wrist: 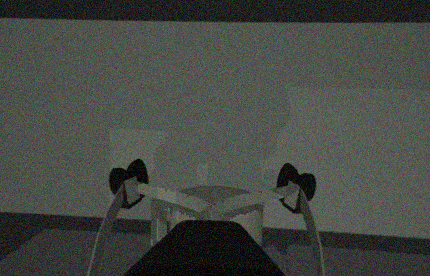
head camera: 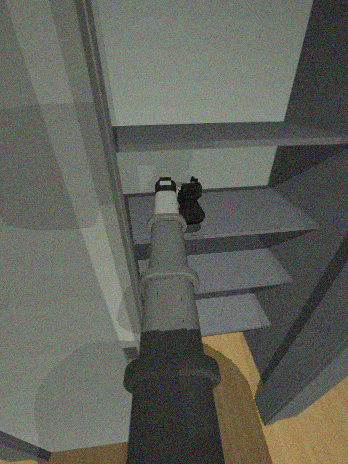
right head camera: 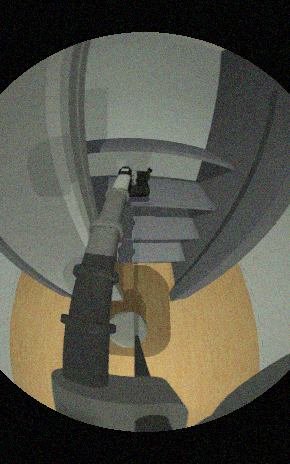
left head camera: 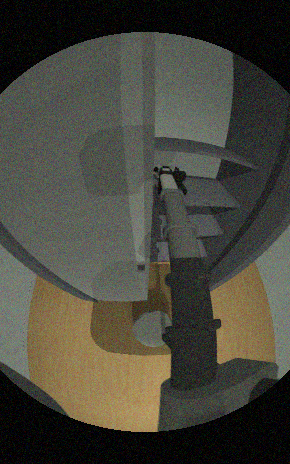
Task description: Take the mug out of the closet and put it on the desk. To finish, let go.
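Where they show: gripper, fingertip midpoint: (wrist: pixel 212 176) (head camera: pixel 176 180) (right head camera: pixel 138 168); robot's base, origin of the base link: (right head camera: pixel 127 328) (left head camera: pixel 152 327).
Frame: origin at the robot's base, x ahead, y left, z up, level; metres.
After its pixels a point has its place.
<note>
The pale mug (wrist: pixel 252 222) @(z 1.193, x 0.879, y -0.084 m) stands upright on a closet shelf (head camera: pixel 250 210) @(z 1.115, x 0.817, y -0.352 m) (right head camera: pixel 175 192) @(z 1.115, x 0.812, y -0.304 m). In the wrist view its rim and sides show low in the middle, behind the finger linkage and the dark gripper body, with its handle on the left. My gripper (wrist: pixel 212 176) @(z 1.214, x 0.928, y -0.045 m) is open, its two dark fingertips wide apart, one on each side of the mug and a little above its rim level. Neither fingertip is seen touching it. In the head camera view my arm and wrist hide most or all of the mug. The desk cannot be made out in these views.
Another shelf (head camera: pixel 225 136) @(z 1.420, x 0.721, y -0.180 m) runs above the gripper, and lower shelves (head camera: pixel 235 270) @(z 0.811, x 0.768, y -0.323 m) lie below. A large grey panel (head camera: pixel 45 280) @(z 1.281, x 0.322, y 0.200 m) stands close on the arm's left. The closet's dark side wall (head camera: pixel 320 200) @(z 1.196, x 0.730, y -0.568 m) is on the right. The pale back wall (wrist: pixel 210 75) @(z 1.331, x 1.060, y -0.018 m) is behind the mug.
</note>
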